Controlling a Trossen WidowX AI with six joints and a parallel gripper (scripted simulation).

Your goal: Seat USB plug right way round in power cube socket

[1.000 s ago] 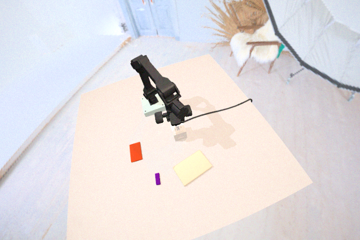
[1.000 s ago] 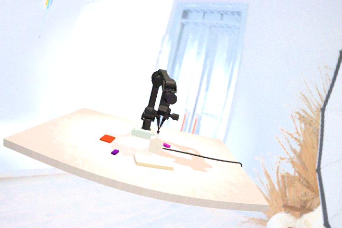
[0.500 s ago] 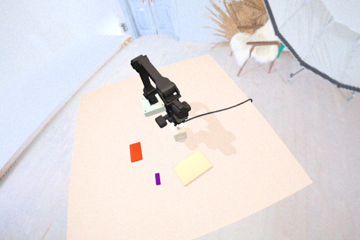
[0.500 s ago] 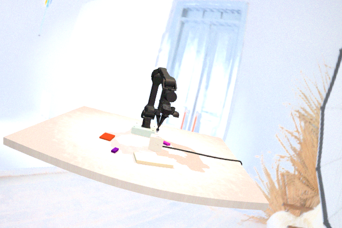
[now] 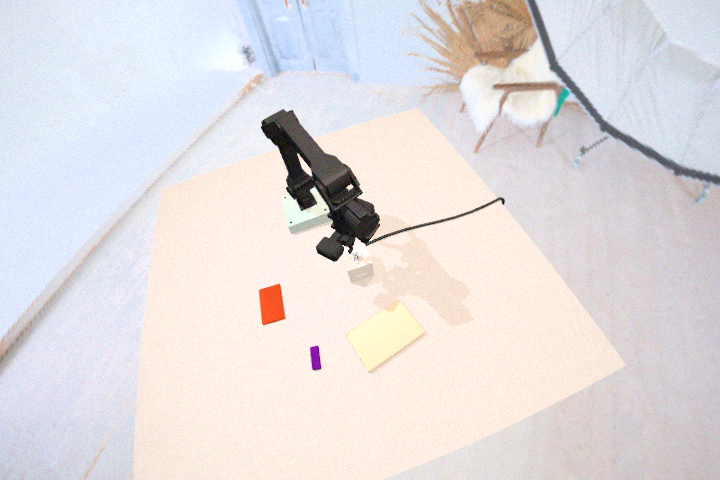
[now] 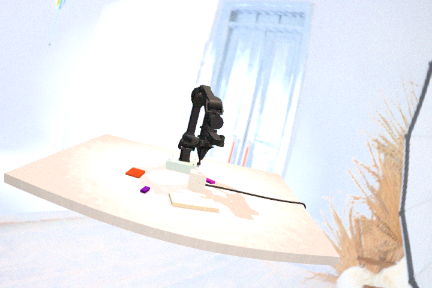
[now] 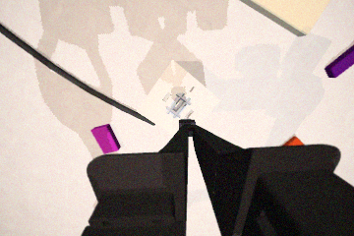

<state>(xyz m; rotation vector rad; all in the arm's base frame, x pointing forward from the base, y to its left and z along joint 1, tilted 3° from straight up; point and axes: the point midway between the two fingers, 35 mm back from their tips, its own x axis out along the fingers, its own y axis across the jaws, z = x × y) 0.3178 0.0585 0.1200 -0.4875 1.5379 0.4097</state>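
My gripper tip is now 2 cm above the silver USB plug. Also, from my gripper tip: orange card 28 cm to the right, 13 cm below, 1 cm behind; cream pad 22 cm ahead, 13 cm below, 2 cm to the right; purple block 15 cm behind, 13 cm below, 8 cm to the left.
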